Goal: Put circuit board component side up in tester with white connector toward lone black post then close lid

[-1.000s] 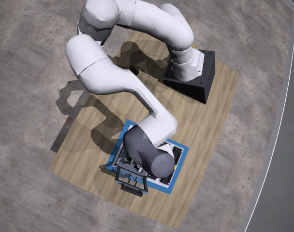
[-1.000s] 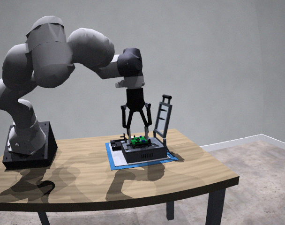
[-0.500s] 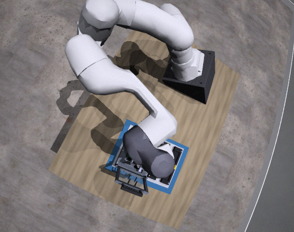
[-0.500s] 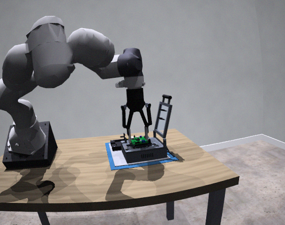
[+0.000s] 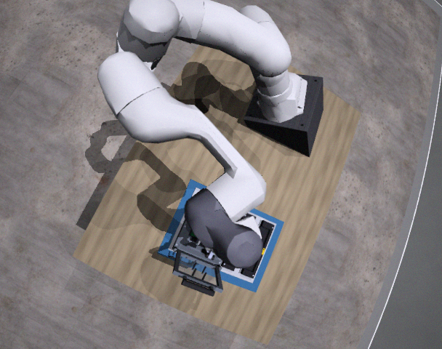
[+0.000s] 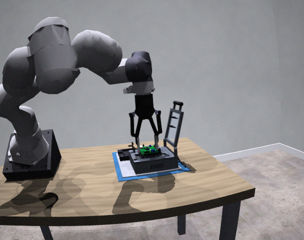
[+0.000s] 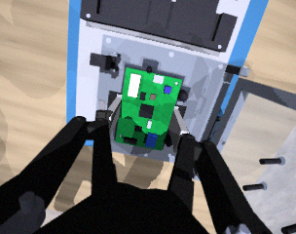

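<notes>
Right now my hand is 20 mm above the green circuit board. The rest, counted from my hand: tester lid 120 mm ahead, 80 mm above; tester 30 mm ahead, 40 mm to the left, 10 mm above.
</notes>
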